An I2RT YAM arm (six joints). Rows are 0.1 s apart.
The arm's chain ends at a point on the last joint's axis. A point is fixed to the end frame.
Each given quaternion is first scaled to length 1.
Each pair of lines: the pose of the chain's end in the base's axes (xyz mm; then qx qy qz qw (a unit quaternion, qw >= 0)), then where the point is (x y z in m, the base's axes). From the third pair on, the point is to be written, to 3 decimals.
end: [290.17 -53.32 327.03 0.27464 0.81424 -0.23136 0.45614]
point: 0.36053 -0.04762 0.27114
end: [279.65 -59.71 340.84 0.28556 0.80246 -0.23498 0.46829]
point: 0.35195 -0.05602 0.28731
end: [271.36 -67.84 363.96 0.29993 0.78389 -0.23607 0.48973]
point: 0.347 -0.066 0.315
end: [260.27 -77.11 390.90 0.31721 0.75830 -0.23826 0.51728]
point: 0.339 -0.079 0.347
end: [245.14 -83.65 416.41 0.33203 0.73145 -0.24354 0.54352]
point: 0.327 -0.089 0.379
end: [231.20 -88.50 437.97 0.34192 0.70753 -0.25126 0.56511]
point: 0.315 -0.097 0.405
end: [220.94 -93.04 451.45 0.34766 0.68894 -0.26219 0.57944]
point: 0.305 -0.105 0.422
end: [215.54 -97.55 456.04 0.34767 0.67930 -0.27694 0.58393]
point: 0.300 -0.112 0.428
